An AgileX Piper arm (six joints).
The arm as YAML. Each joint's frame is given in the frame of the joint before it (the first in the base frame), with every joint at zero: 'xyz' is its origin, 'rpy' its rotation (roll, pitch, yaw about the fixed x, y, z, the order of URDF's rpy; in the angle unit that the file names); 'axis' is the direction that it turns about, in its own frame. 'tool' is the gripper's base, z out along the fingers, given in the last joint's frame.
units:
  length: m
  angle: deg
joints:
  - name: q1
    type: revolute
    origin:
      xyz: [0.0, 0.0, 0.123]
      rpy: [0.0, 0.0, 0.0]
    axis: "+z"
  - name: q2
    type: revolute
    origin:
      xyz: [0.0, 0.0, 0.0]
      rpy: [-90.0, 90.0, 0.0]
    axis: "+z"
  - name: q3
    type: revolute
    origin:
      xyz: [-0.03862, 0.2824, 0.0]
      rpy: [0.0, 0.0, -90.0]
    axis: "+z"
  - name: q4
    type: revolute
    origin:
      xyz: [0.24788, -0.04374, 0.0]
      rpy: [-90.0, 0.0, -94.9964]
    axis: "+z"
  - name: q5
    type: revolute
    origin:
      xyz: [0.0, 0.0, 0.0]
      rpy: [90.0, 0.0, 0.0]
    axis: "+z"
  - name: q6
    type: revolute
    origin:
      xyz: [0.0, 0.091, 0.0]
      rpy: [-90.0, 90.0, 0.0]
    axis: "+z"
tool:
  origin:
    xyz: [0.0, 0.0, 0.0]
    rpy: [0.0, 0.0, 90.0]
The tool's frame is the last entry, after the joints.
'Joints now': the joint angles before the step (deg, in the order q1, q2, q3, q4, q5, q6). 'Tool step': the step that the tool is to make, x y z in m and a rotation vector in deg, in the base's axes. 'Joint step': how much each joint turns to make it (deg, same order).
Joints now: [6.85, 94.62, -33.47, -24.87, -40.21, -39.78]
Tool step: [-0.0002, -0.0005, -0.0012, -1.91, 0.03, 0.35]
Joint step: [-0.01, 0.01, 0.00, 0.01, 0.81, -1.78]
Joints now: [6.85, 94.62, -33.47, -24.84, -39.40, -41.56]
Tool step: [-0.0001, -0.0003, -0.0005, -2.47, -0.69, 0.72]
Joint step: [-0.01, -0.01, 0.01, 0.08, 0.36, -2.70]
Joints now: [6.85, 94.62, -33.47, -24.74, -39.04, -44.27]
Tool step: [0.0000, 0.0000, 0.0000, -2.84, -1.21, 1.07]
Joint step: [0.00, 0.00, 0.00, -0.01, 0.00, -3.26]
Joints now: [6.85, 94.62, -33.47, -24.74, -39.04, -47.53]
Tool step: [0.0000, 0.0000, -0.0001, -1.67, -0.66, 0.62]
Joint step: [0.00, 0.01, 0.00, -0.01, 0.04, -1.89]
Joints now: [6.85, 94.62, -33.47, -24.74, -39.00, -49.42]
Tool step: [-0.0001, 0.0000, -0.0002, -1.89, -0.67, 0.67]
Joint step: [0.02, 0.00, 0.01, 0.02, 0.12, -2.12]
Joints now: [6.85, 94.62, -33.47, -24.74, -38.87, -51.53]
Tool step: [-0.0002, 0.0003, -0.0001, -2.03, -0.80, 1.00]
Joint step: [0.00, 0.00, 0.01, -0.37, 0.00, -2.10]
